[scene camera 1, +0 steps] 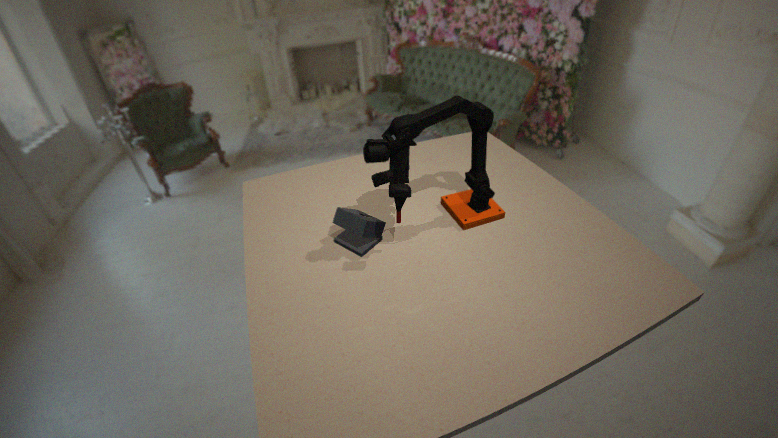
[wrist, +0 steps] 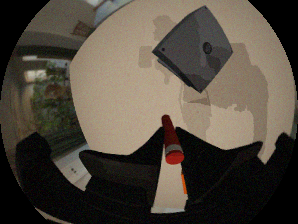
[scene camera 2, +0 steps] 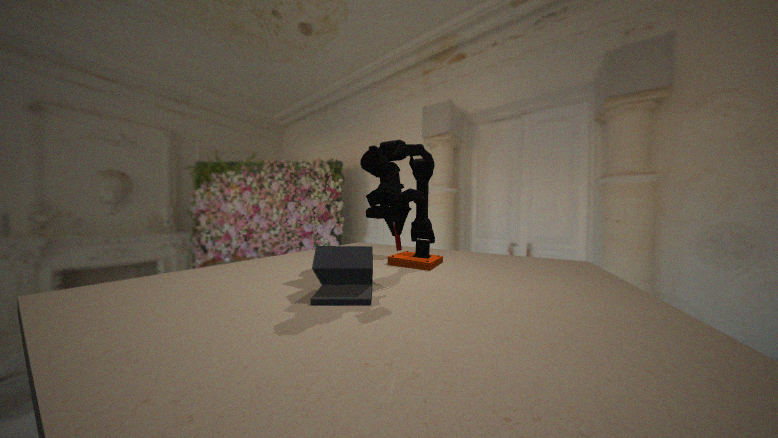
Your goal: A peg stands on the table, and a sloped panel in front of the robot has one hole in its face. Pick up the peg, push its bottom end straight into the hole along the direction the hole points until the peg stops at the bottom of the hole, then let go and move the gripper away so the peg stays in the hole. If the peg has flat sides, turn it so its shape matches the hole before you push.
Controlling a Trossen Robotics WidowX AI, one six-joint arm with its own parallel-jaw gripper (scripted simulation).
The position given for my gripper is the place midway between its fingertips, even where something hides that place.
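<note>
I can see that my gripper [scene camera 2: 396, 235] holds a thin red peg. Scene camera 1 also shows my gripper [scene camera 1: 398, 210], and so does the wrist view, with my gripper [wrist: 169, 130] in sight there. A grey sloped panel [scene camera 2: 333, 265] is part of the scene too, and the grey sloped panel is visible in scene camera 1 [scene camera 1: 349, 219] as well as in the wrist view [wrist: 183, 53].
</note>
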